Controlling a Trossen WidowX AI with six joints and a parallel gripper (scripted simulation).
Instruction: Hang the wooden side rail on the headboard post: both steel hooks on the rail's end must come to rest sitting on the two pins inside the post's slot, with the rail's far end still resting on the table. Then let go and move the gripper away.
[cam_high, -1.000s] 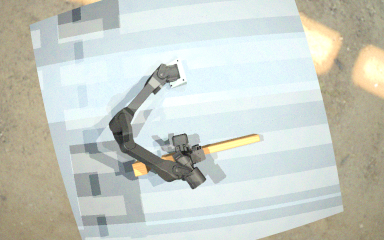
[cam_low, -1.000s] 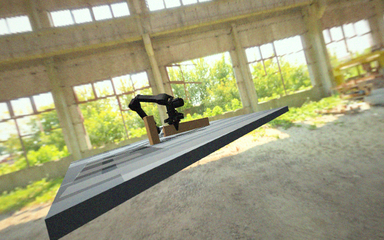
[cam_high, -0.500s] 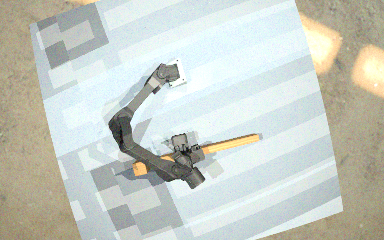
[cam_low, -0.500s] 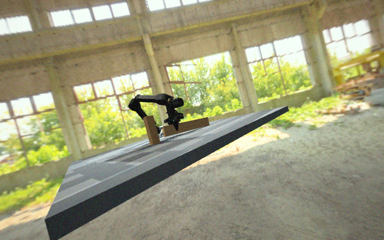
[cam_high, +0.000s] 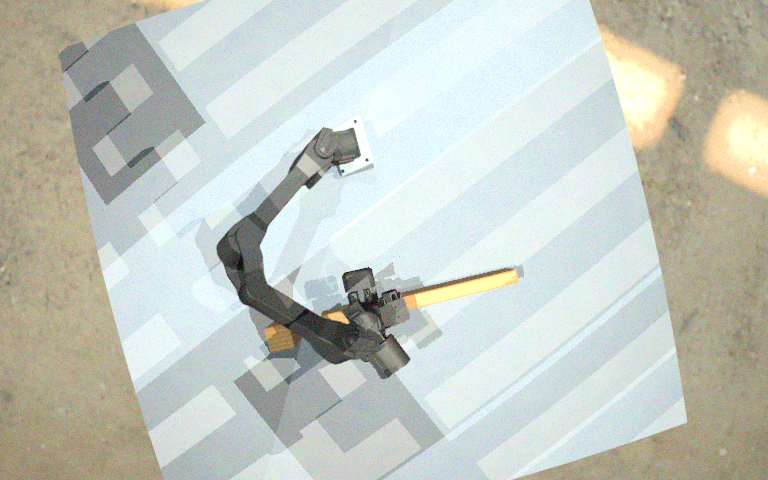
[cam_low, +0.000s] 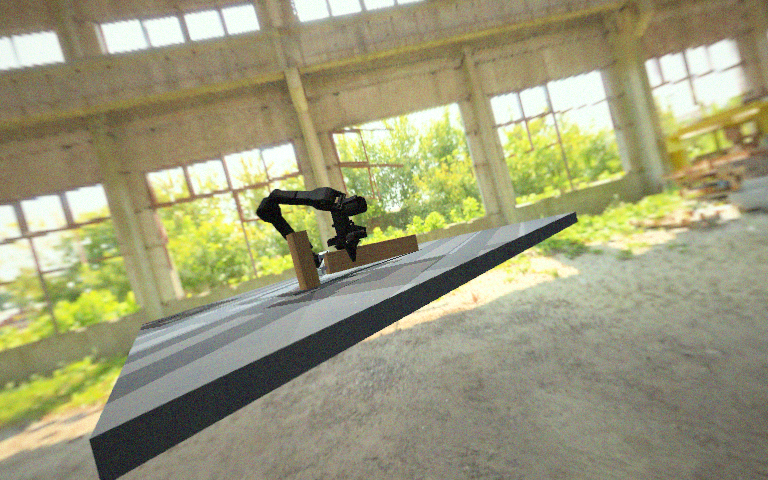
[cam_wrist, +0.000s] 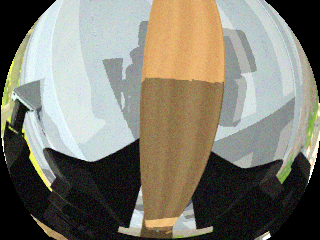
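My gripper tip is 17 cm to the left of the headboard post and 4 cm below it.
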